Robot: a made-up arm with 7 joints. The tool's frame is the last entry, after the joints.
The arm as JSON. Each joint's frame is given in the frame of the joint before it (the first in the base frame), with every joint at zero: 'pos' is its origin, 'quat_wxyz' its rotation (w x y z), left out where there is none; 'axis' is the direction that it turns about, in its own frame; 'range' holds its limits. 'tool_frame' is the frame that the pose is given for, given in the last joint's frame.
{
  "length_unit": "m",
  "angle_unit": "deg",
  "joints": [
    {
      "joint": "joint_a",
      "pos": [
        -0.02,
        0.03,
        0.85
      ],
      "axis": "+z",
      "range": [
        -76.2,
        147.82
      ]
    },
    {
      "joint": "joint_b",
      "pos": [
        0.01,
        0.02,
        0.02
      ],
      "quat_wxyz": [
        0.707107,
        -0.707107,
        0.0,
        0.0
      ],
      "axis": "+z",
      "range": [
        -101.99,
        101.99
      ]
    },
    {
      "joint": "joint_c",
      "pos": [
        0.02,
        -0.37,
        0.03
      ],
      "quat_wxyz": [
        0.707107,
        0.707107,
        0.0,
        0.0
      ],
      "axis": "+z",
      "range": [
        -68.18,
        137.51
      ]
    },
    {
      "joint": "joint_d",
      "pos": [
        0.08,
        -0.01,
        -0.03
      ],
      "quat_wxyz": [
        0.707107,
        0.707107,
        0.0,
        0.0
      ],
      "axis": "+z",
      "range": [
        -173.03,
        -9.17
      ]
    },
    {
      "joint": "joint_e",
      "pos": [
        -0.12,
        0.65,
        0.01
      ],
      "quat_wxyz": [
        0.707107,
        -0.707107,
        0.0,
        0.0
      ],
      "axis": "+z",
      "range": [
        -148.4,
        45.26
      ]
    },
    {
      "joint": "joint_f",
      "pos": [
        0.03,
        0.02,
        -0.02
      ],
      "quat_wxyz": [
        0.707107,
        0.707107,
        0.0,
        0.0
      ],
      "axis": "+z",
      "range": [
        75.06,
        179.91
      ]
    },
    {
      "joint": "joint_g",
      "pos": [
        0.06,
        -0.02,
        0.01
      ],
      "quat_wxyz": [
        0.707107,
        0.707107,
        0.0,
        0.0
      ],
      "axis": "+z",
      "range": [
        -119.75,
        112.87
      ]
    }
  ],
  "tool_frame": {
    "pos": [
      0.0,
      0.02,
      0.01
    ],
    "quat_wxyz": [
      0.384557,
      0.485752,
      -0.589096,
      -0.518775
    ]
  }
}
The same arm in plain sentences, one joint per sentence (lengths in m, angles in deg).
The arm has seven revolute joints in a row. What follows holds with every joint at zero, and every direction is one of the base frame's.
Joint 1 sits 0.0200 m along -x and 0.0300 m along +y and 0.8500 m along +z from the base frame's origin and turns about +z, from -76.20 to 147.82 deg.
Joint 2 sits 0.0100 m along +x and 0.0200 m along +y and 0.0200 m along +z from joint 1 and turns about +y, from -101.99 to 101.99 deg.
Joint 3 sits 0.0200 m along +x and 0.0300 m along +y and 0.3700 m along +z from joint 2 and turns about +z, from -68.18 to 137.51 deg.
Joint 4 sits 0.0800 m along +x and 0.0100 m along -y and 0.0300 m along -z from joint 3 and turns about -y, from -173.03 to -9.17 deg.
Joint 5 sits 0.1200 m along -x and 0.0100 m along -y and 0.6500 m along +z from joint 4 and turns about +z, from -148.40 to 45.26 deg.
Joint 6 sits 0.0300 m along +x and 0.0200 m along +y and 0.0200 m along -z from joint 5 and turns about -y, from 75.06 to 179.91 deg.
Joint 7 sits 0.0600 m along +x and 0.0100 m along -y and 0.0200 m along -z from joint 6 and turns about -z, from -119.75 to 112.87 deg.
The tool frame, which is the frame that the pose is given for, sits 0.0200 m along -y and 0.0100 m along -z from joint 7; its axes are the base frame's turned by roll -80.43, pitch -2.92 and yaw 103.45 deg (as in URDF: about the fixed x, then y, then z).

